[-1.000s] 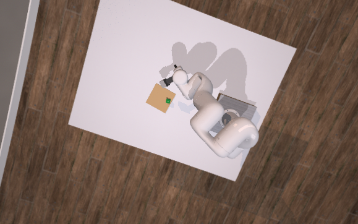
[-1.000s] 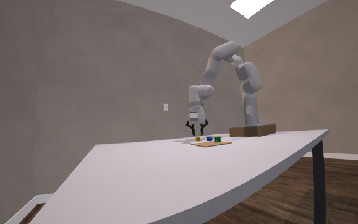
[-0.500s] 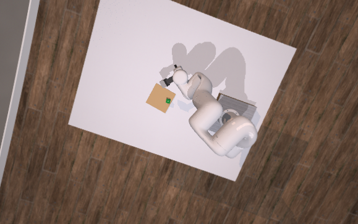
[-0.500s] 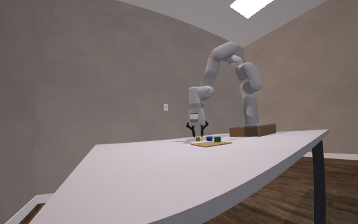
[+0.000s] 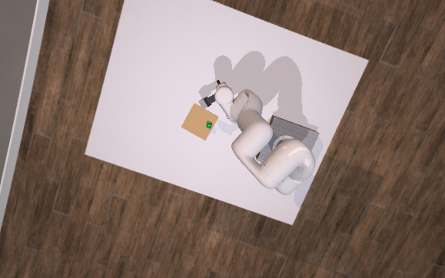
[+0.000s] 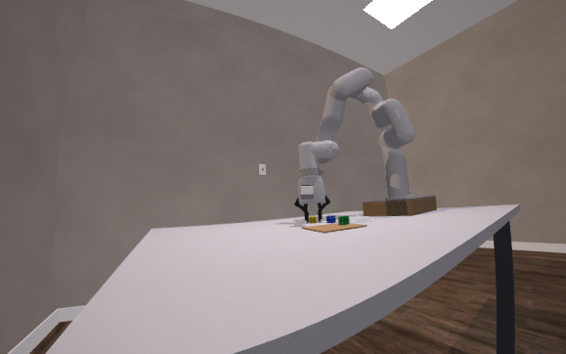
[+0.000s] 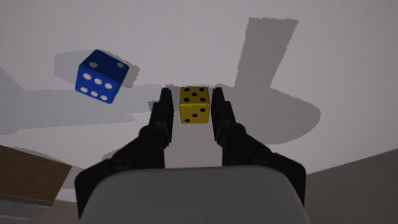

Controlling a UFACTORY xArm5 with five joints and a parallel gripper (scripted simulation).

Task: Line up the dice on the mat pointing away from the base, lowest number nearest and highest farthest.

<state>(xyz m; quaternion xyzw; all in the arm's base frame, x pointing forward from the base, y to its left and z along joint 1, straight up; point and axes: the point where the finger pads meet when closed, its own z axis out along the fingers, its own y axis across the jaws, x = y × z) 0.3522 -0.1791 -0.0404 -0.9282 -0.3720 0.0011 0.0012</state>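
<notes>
The yellow die lies 1 cm below my hand. Also, from my hand: tan mat (17 cm to the left, 8 cm ahead, 2 cm below); blue die (7 cm to the left, 2 cm behind, 1 cm below); green die (18 cm to the left, 3 cm ahead, 1 cm below).
</notes>
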